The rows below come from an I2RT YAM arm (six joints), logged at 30 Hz.
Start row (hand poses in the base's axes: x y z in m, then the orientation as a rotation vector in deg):
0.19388 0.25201 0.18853 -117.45 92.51 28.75
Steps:
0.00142 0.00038 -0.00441 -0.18 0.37 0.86
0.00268 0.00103 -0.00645 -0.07 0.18 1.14
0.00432 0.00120 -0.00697 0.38 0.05 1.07
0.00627 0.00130 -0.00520 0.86 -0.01 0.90
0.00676 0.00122 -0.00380 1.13 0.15 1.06
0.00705 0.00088 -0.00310 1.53 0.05 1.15
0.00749 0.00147 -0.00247 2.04 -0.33 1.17
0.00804 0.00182 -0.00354 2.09 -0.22 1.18
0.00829 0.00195 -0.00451 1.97 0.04 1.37
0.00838 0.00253 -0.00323 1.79 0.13 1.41
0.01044 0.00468 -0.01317 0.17 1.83 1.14
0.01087 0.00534 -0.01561 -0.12 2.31 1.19
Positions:
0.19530 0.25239 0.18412 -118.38 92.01 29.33
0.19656 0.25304 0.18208 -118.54 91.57 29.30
0.19820 0.25321 0.18156 -118.14 91.31 29.45
0.20015 0.25331 0.18333 -117.63 91.16 29.66
0.20064 0.25323 0.18473 -117.59 90.95 30.08
0.20093 0.25289 0.18543 -117.37 90.58 30.29
0.20137 0.25348 0.18606 -116.99 90.06 30.23
0.20192 0.25383 0.18499 -116.96 90.08 30.39
0.20217 0.25396 0.18402 -117.24 90.12 30.66
0.20226 0.25454 0.18530 -117.41 90.23 30.65
0.20432 0.25669 0.17536 -118.46 92.37 31.30
0.20475 0.25735 0.17292 -118.75 92.76 31.65

